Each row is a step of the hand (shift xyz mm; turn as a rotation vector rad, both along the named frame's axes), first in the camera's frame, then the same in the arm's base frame.
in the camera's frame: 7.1 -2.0 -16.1 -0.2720 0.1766 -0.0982
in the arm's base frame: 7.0 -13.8 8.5 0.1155 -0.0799 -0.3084
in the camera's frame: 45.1 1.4 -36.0 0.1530 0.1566 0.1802
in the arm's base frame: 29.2 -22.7 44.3 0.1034 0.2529 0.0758
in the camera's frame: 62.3 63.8 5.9 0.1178 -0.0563 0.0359
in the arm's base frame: 70.4 41.9 35.8 -0.0298 0.0361 0.1271
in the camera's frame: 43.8 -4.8 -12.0 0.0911 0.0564 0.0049
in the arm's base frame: 13.4 -3.6 43.5 0.0726 0.0442 0.0654
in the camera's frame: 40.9 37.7 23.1 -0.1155 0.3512 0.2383
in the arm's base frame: 34.5 43.4 23.5 0.1701 0.3219 -0.2469
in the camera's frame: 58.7 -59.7 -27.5 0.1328 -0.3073 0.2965
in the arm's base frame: -23.2 -34.8 77.6 -0.3509 0.1822 0.2089
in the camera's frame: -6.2 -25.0 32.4 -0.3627 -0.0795 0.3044
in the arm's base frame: -36.9 18.8 0.5 -0.2996 0.1710 -0.3340
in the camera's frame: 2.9 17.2 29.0 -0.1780 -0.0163 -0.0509
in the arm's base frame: 3.5 33.2 -5.3 -0.0437 -0.0890 -0.1572
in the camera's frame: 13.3 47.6 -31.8 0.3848 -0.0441 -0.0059
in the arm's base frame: 58.1 -8.4 -1.7 0.0746 0.0581 0.3756
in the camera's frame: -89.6 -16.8 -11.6 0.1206 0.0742 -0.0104
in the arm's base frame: -35.3 -35.3 -77.2 0.1028 0.0431 0.0879
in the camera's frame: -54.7 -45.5 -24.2 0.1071 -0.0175 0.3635
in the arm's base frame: -44.8 -50.1 -33.7 -0.1364 0.3449 0.0798
